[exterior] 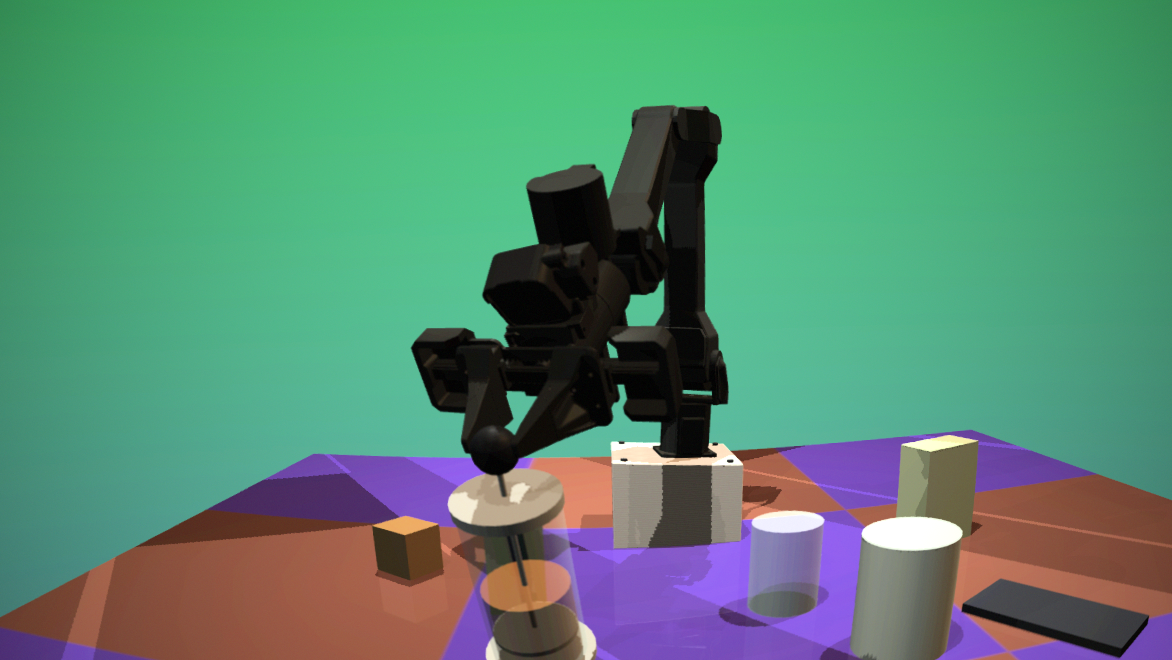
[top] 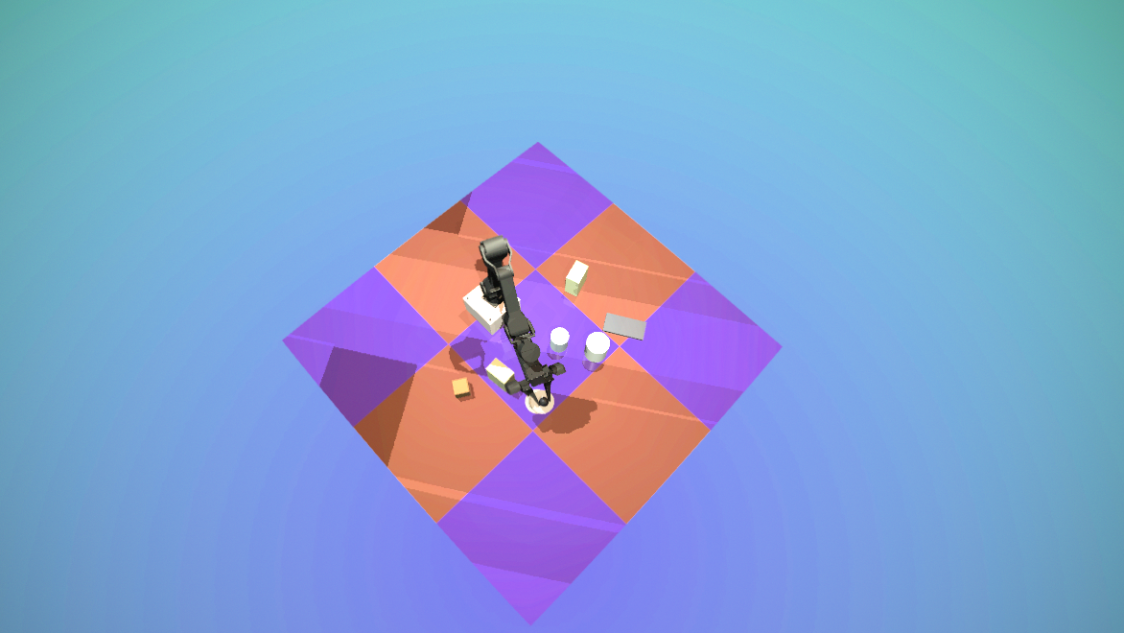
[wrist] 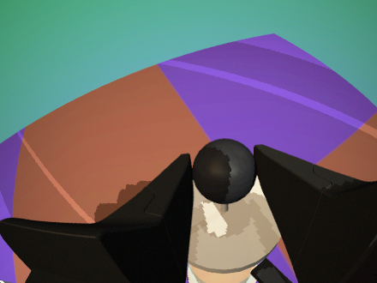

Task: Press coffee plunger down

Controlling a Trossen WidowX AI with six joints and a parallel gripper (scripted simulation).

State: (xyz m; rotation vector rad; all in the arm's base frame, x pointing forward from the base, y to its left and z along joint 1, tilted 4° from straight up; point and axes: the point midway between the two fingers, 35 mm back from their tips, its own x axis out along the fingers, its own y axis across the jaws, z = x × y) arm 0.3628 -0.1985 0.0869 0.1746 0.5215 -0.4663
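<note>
Now: the coffee press 40 mm behind my gripper tip, 10 mm to the left of it and 80 mm below it. Also, from my gripper tip: black slab (20 mm ahead, 440 mm to the left, 180 mm below); orange cube (280 mm behind, 100 mm to the right, 160 mm below).
</note>
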